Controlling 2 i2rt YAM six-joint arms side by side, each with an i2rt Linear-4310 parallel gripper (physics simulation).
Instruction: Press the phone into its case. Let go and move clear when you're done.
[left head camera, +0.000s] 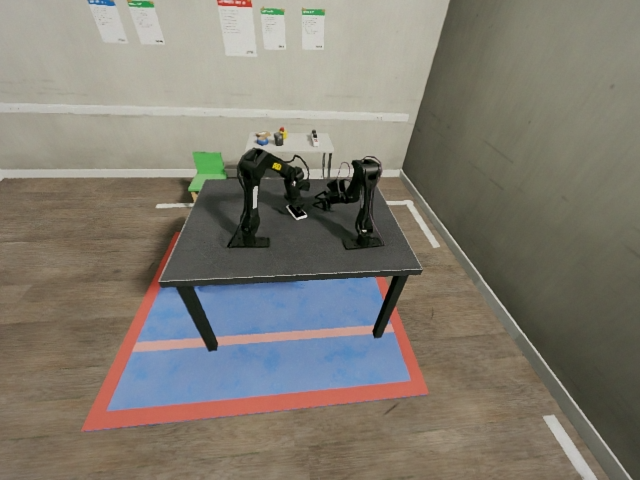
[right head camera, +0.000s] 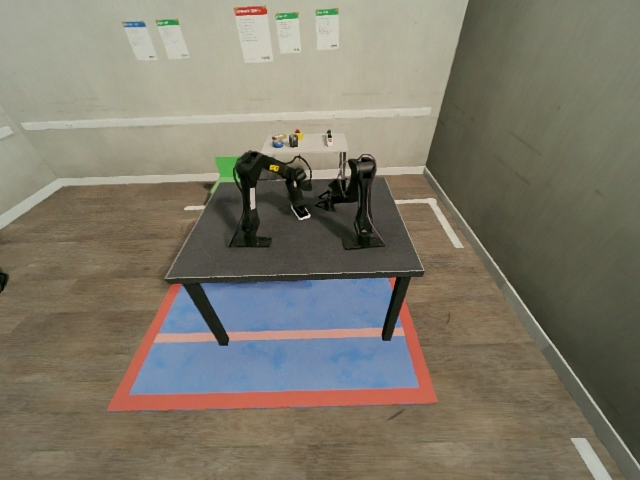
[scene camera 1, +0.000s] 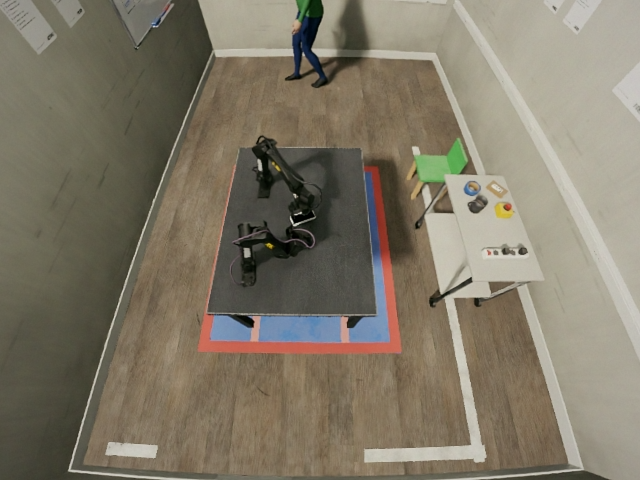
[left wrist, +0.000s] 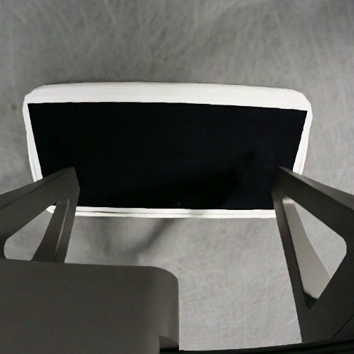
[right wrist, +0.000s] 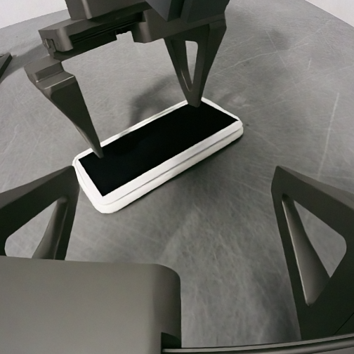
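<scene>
The phone (left head camera: 297, 212) (right head camera: 301, 212) (scene camera 1: 302, 218) (left wrist: 165, 145) (right wrist: 165, 142) lies flat, its black screen up, within the white case (right wrist: 222, 142) on the table. In the right wrist view a thin seam runs along the side between the phone's pale edge and the case. My left gripper (left wrist: 174, 177) (right wrist: 149, 127) is open and empty, its fingertips spread over the screen near both ends; whether they touch it I cannot tell. My right gripper (left head camera: 320, 202) (right head camera: 322, 204) (right wrist: 175, 176) is open and empty, beside the phone and apart from it.
The black table (left head camera: 305, 253) (right head camera: 305, 253) (scene camera 1: 336, 279) carries both arms. A white side table (scene camera 1: 522, 268) with several small items and a green chair (left head camera: 208, 163) (scene camera 1: 433, 167) stand beyond it. A person (scene camera 1: 308, 36) stands near the far wall in scene camera 1.
</scene>
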